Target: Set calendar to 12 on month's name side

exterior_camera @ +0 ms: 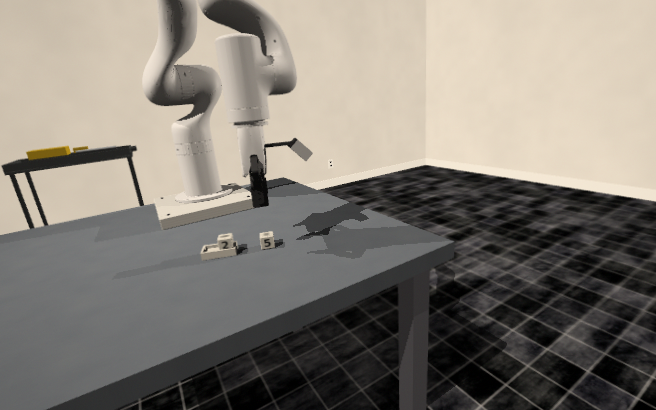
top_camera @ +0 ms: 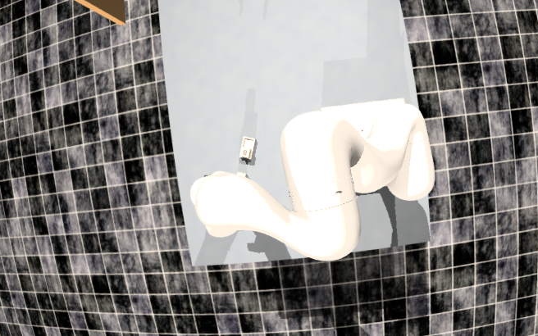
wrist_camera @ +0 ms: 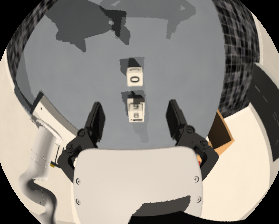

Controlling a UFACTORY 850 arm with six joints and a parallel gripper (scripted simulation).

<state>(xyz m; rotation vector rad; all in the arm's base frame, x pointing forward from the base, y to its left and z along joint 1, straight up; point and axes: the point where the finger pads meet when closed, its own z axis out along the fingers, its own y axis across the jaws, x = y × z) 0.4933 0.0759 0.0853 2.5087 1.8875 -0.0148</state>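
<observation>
The calendar tray lies 110 mm below my hand, 100 mm to the right of it and 30 mm behind it.
</observation>
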